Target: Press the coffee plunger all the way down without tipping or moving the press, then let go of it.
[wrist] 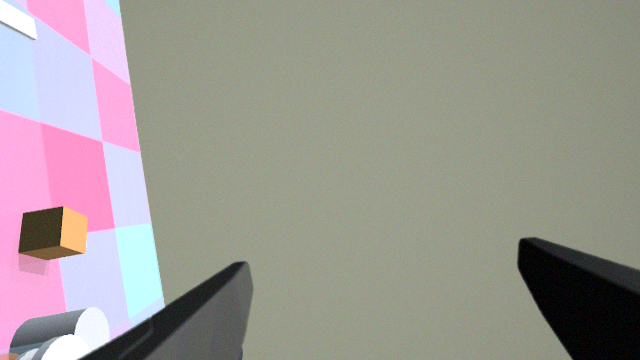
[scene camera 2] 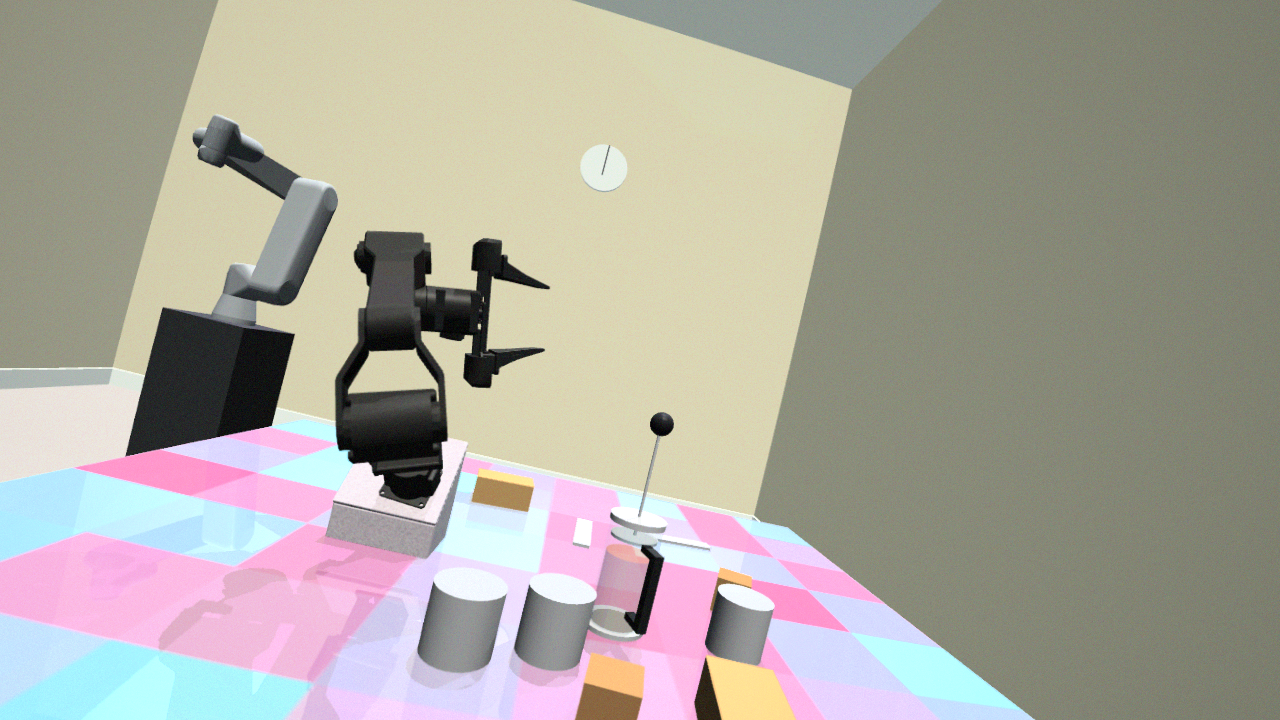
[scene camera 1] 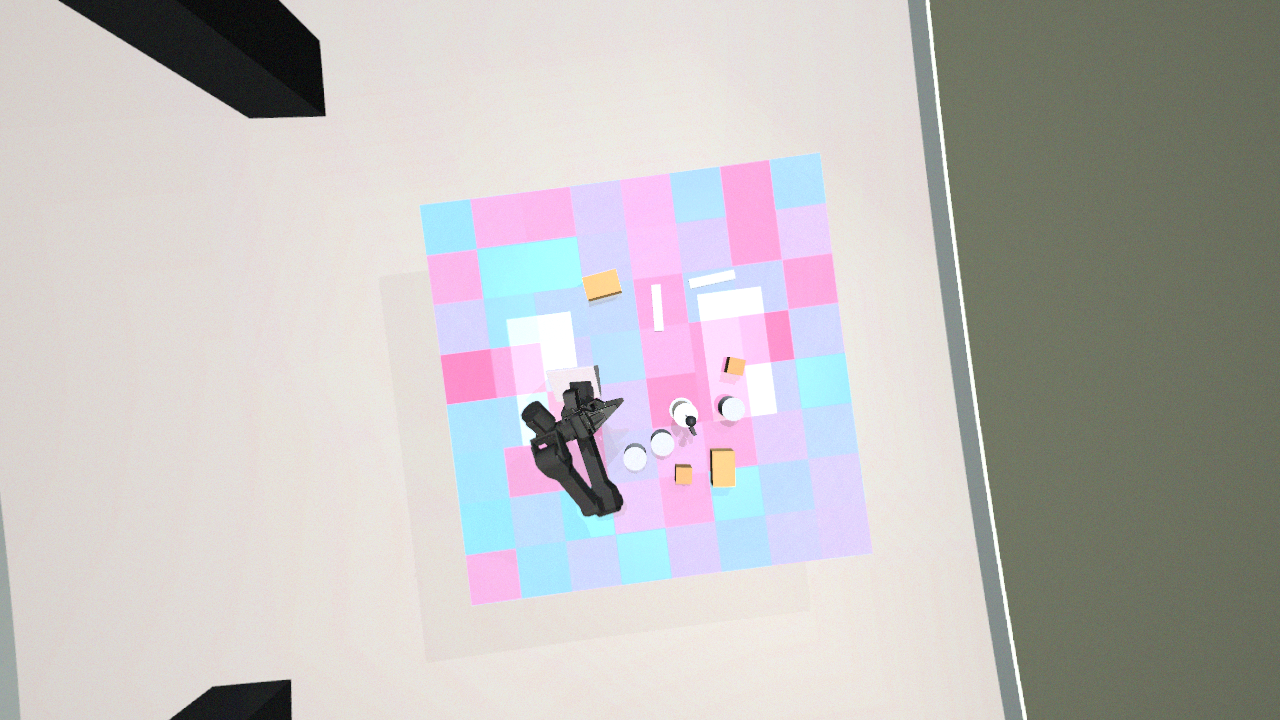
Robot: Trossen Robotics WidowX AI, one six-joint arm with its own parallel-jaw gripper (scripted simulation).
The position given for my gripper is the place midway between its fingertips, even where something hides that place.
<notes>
My gripper [scene camera 2: 546, 318] is open, holding nothing. Further things: a coffee press [scene camera 2: 629, 571] and an orange cube [wrist: 51, 233].
My gripper is seen too in the wrist view [wrist: 381, 264] and in scene camera 1 [scene camera 1: 620, 402].
</notes>
